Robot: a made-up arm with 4 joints. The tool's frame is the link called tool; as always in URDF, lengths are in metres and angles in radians.
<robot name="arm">
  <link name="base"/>
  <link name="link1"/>
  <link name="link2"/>
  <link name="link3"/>
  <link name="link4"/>
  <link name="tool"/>
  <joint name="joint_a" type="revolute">
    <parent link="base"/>
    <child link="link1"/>
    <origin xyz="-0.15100 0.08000 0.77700" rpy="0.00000 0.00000 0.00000"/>
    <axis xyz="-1 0 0"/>
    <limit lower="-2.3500" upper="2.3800"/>
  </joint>
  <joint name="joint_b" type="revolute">
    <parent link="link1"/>
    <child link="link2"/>
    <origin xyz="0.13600 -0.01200 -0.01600" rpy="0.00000 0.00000 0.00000"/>
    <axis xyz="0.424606 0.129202 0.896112"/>
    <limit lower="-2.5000" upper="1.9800"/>
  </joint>
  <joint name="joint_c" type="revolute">
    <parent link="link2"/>
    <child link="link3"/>
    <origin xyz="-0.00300 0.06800 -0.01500" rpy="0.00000 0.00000 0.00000"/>
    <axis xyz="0 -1 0"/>
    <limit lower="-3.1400" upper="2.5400"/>
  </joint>
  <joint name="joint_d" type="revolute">
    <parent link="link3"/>
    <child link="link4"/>
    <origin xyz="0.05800 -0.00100 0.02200" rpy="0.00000 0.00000 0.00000"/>
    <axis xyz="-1 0 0"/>
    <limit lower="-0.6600" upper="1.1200"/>
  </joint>
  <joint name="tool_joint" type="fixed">
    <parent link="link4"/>
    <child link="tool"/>
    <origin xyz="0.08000 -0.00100 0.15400" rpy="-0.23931 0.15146 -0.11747"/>
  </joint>
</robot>
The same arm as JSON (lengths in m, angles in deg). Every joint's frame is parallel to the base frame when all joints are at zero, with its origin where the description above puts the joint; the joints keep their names.
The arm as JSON. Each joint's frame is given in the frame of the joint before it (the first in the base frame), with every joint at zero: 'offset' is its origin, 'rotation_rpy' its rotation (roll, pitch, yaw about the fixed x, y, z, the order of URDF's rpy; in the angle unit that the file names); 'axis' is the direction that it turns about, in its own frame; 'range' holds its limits. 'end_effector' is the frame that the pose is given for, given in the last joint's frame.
{
  "length_unit": "m",
  "angle_unit": "deg",
  "chain": [
    {
      "id": "joint_a",
      "offset": [
        -0.151,
        0.08,
        0.777
      ],
      "rotation_rpy": [
        0.0,
        0.0,
        0.0
      ],
      "axis": [
        -1.0,
        0.0,
        0.0
      ],
      "range": [
        -134.65,
        136.36
      ]
    },
    {
      "id": "joint_b",
      "offset": [
        0.136,
        -0.012,
        -0.016
      ],
      "rotation_rpy": [
        0.0,
        0.0,
        0.0
      ],
      "axis": [
        0.424606,
        0.129202,
        0.896112
      ],
      "range": [
        -143.24,
        113.45
      ]
    },
    {
      "id": "joint_c",
      "offset": [
        -0.003,
        0.068,
        -0.015
      ],
      "rotation_rpy": [
        0.0,
        0.0,
        0.0
      ],
      "axis": [
        0.0,
        -1.0,
        0.0
      ],
      "range": [
        -179.91,
        145.53
      ]
    },
    {
      "id": "joint_d",
      "offset": [
        0.058,
        -0.001,
        0.022
      ],
      "rotation_rpy": [
        0.0,
        0.0,
        0.0
      ],
      "axis": [
        -1.0,
        0.0,
        0.0
      ],
      "range": [
        -37.82,
        64.17
      ]
    }
  ],
  "end_effector": {
    "offset": [
      0.08,
      -0.001,
      0.154
    ],
    "rotation_rpy": [
      -13.71,
      8.68,
      -6.73
    ]
  }
}

